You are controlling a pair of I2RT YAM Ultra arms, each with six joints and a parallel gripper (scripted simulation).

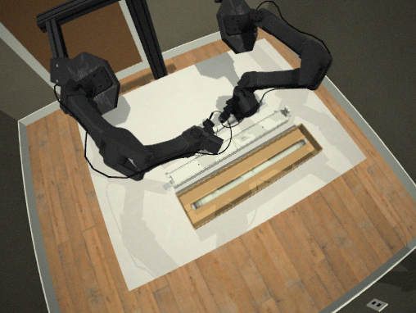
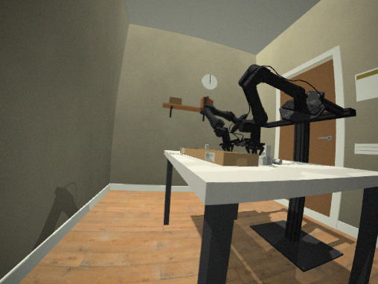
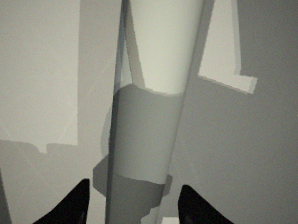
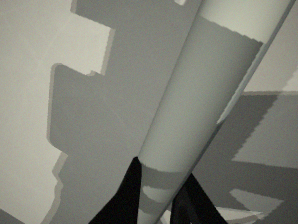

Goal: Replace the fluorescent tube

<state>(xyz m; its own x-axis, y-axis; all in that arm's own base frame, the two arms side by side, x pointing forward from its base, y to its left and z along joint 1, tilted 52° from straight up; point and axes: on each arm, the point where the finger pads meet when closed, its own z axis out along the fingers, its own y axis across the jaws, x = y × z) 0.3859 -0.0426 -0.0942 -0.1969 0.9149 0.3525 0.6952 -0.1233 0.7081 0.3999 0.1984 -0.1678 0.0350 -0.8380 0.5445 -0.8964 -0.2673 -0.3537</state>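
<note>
The LED tube is 12 cm to the right of my left hand and 1 cm ahead of it. Also, from my left hand: brown carton (28 cm ahead, 8 cm to the right, 1 cm above); old fluorescent tube (27 cm ahead, 8 cm to the right).
My right gripper is now 1 cm past the LED tube, 12 cm to the right of it and 1 cm above it. The rest, counted from my right hand: brown carton 25 cm ahead, 16 cm to the left; old fluorescent tube 25 cm ahead, 16 cm to the left.
</note>
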